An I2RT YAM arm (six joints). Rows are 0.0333 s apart.
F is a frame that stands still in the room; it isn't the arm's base.
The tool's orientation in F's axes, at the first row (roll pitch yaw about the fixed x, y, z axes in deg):
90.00, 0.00, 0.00
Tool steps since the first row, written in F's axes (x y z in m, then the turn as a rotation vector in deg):
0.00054, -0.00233, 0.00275, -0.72, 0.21, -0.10
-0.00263, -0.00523, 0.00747, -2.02, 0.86, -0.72
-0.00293, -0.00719, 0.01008, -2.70, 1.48, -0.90
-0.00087, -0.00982, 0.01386, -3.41, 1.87, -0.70
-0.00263, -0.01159, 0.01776, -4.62, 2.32, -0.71
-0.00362, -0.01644, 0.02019, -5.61, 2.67, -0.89
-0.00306, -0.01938, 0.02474, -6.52, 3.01, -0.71
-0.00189, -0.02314, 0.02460, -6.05, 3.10, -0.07
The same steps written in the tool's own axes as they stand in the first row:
0.00054, 0.00275, 0.00233, -0.72, -0.10, -0.21
-0.00263, 0.00747, 0.00523, -2.02, -0.72, -0.86
-0.00293, 0.01008, 0.00719, -2.70, -0.90, -1.48
-0.00087, 0.01386, 0.00982, -3.41, -0.70, -1.87
-0.00263, 0.01776, 0.01159, -4.62, -0.71, -2.32
-0.00362, 0.02019, 0.01644, -5.61, -0.89, -2.67
-0.00306, 0.02474, 0.01938, -6.52, -0.71, -3.01
-0.00189, 0.02460, 0.02314, -6.05, -0.07, -3.10

